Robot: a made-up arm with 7 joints. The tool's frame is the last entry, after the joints.
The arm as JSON. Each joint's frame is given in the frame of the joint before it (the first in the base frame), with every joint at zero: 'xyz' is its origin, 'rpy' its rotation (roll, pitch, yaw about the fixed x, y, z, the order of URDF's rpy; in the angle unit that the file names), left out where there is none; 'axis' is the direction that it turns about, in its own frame. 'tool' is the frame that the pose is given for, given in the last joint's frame.
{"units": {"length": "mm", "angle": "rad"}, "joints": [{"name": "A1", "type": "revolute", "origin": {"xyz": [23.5, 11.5, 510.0], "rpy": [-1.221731, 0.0, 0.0]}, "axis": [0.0, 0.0, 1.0]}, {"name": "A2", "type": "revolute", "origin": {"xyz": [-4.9, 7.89, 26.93], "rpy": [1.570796, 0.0, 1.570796]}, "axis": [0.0, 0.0, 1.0]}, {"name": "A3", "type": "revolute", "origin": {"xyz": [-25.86, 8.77, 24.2], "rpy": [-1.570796, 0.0, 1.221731]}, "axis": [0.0, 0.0, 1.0]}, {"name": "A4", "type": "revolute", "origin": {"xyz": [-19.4, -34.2, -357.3], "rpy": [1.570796, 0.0, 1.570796]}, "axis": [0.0, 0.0, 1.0]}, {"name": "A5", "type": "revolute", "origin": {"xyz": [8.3, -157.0, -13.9], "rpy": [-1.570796, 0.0, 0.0]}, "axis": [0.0, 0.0, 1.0]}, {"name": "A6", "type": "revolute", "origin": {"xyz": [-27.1, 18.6, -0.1], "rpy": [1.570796, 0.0, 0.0]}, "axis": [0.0, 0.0, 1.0]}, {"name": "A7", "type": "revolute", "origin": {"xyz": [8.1, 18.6, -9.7], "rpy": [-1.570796, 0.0, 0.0]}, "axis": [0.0, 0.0, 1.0]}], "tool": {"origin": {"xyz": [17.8, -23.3, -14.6], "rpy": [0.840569, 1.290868, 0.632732]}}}
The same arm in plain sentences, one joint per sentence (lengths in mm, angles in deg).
The arm has seven revolute joints in a row. What follows holds with every joint at zero, and every direction is one of the base frame's.
The first joint sits 23.5 mm along +x and 11.5 mm along +y and 510 mm along +z from the base frame's origin and rotates about the direction (0, 0.9397, 0.342).
The second joint sits 4.9 mm along -x and 28 mm along +y and 1.8 mm along +z from the first joint and rotates about +x.
The third joint sits 24.2 mm along +x and 0.6 mm along -y and 27.3 mm along +z from the second joint and rotates about +z.
The fourth joint sits 34.2 mm along +x and 19.4 mm along -y and 357.3 mm along -z from the third joint and rotates about +y.
The fifth joint sits 8.3 mm along -x and 13.9 mm along -y and 157 mm along -z from the fourth joint and rotates about +z.
The sixth joint sits 27.1 mm along +x and 18.6 mm along -y and 0.1 mm along -z from the fifth joint and rotates about +y.
The seventh joint sits 8.1 mm along -x and 9.7 mm along -y and 18.6 mm along +z from the sixth joint and rotates about +z.
The tool frame, which is the frame that the pose is given for, sits 17.8 mm along -x and 23.3 mm along +y and 14.6 mm along -z from the seventh joint; its axes are the base frame's turned by roll 48.16, pitch 73.96 and yaw -143.75 deg (as in URDF: about the fixed x, then y, then z).

